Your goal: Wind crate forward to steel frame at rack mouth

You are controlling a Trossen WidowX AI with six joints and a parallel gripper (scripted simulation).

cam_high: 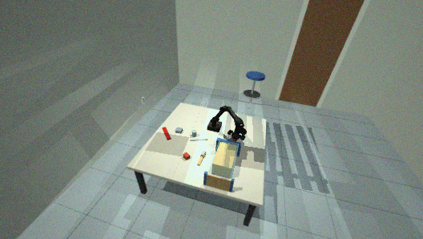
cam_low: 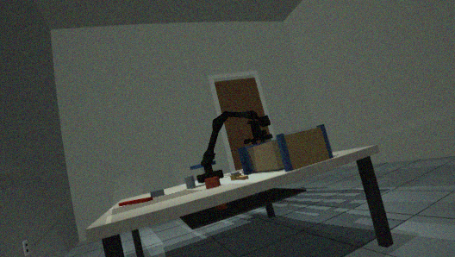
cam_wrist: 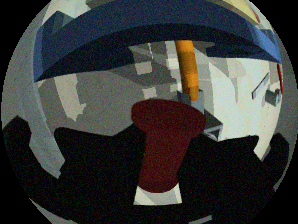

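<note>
Now: gripper tip 30 mm past the winch handle, 20 mm to the left of it and 10 mm above it. From my gripper tip the other things lie so: winch (100 mm behind, 60 mm to the right, 80 mm below); red knob (20 mm above); blue frame (70 mm ahead, 60 mm to the right).
</note>
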